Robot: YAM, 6 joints.
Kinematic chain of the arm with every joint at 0, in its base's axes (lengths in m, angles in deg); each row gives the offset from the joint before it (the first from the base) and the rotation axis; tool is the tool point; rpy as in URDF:
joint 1: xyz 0 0 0.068 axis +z
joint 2: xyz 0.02 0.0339 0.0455 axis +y
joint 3: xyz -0.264 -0.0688 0 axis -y
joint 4: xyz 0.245 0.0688 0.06 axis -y
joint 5: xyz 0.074 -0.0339 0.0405 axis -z
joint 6: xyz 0.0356 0 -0.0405 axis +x
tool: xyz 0 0 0 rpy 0 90 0
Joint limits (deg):
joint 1: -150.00..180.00
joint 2: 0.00..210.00
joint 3: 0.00..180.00
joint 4: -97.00..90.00
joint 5: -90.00..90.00
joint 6: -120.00..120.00
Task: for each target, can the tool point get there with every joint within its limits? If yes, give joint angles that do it. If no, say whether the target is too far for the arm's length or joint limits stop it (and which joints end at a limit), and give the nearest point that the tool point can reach.
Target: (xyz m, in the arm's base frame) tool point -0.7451 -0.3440 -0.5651
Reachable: no: too far | nearest point -0.4438 -0.2497 -0.2689 | short by 0.433 m
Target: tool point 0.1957 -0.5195 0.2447
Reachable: yes | joints -68.52 133.38 105.94 26.90 13.24 44.72
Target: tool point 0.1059 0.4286 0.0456
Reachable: yes | joints 71.67 144.22 69.51 73.52 -74.43 86.15
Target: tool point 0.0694 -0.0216 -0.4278
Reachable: no: joint limits stop it (at a limit: joint 2) | nearest point 0.1010 -0.0314 -0.3509 | short by 0.084 m
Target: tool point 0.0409 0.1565 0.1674
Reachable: yes | joints 77.34 50.38 22.35 -25.09 9.00 -72.08
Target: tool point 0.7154 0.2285 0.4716
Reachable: no: too far | nearest point 0.5544 0.1771 0.3888 | short by 0.188 m
